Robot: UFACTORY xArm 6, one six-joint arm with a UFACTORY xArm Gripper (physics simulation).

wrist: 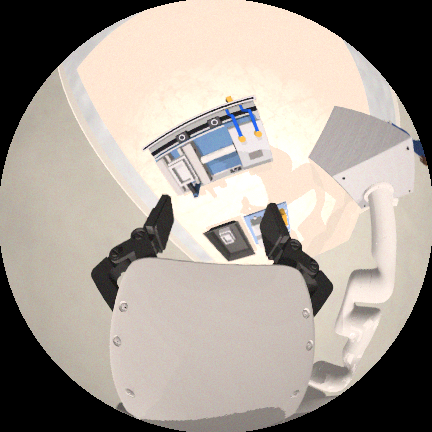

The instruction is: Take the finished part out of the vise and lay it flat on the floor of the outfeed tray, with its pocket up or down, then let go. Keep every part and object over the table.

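Pixels of known places: gripper, fingertip midpoint: (218, 210); arm's base at its link origin: (378, 191).
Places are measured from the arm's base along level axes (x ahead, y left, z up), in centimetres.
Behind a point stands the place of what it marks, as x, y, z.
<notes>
The vise (215, 143) {42.7, -22.5, -13.2}, with a blue bed and grey jaws, stands above the middle of the wrist view. A light square piece with a rectangular recess (181, 171) {51.6, -21.5, -9.1} sits at its left end, beside a grey jaw; I cannot tell whether it is a loose part. A dark open tray (243, 245) {52.4, 22.6, -18.0} lies lower, near the table edge. A small light piece with a rectangular pocket (226, 236) {55.5, 10.6, -15.9} lies flat inside it, apart from the fingers. My gripper (218, 210) {42.7, -21.8, 9.1} is open and empty, high above the table between vise and tray. The right finger hides some of the area beside the tray.
A light blue plate (247, 223) {46.3, 10.2, -18.4} with grey and yellow blocks is partly behind the right finger. Blue hoses (233, 123) {37.0, -25.1, -13.2} with yellow ends run over the vise's right end. A large grey box (362, 145) {9.3, -15.3, -2.5} and a white arm link (382, 235) {9.1, 1.9, 11.3} are at the right. The table edge (107, 145) runs along the left.
</notes>
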